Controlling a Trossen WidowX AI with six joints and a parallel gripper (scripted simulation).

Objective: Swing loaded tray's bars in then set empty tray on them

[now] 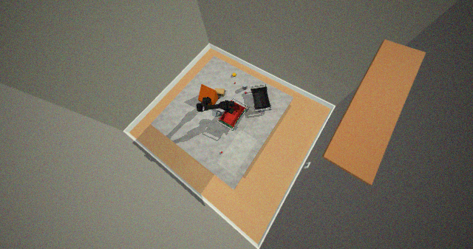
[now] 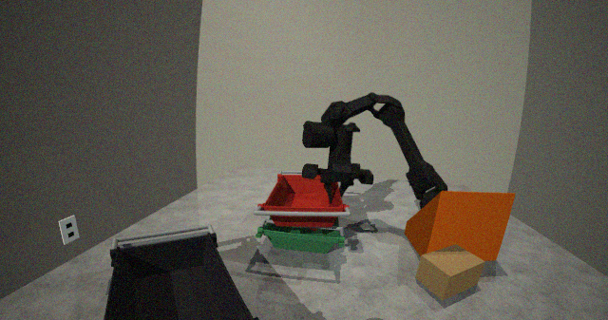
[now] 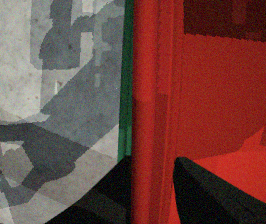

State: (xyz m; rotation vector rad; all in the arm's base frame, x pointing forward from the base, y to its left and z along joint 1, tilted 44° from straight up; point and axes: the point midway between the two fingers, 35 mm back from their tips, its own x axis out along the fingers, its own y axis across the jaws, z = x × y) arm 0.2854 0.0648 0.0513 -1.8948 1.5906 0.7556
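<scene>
My gripper tip is 80 mm short of the red tray and 20 mm below it. The rest, counted from my gripper tip: tan box: 280 mm behind, 170 mm to the left, 60 mm below; then red cube: 230 mm ahead, 420 mm to the right, 90 mm below; then yellow piece: 290 mm behind, 510 mm to the left, 80 mm below.
</scene>
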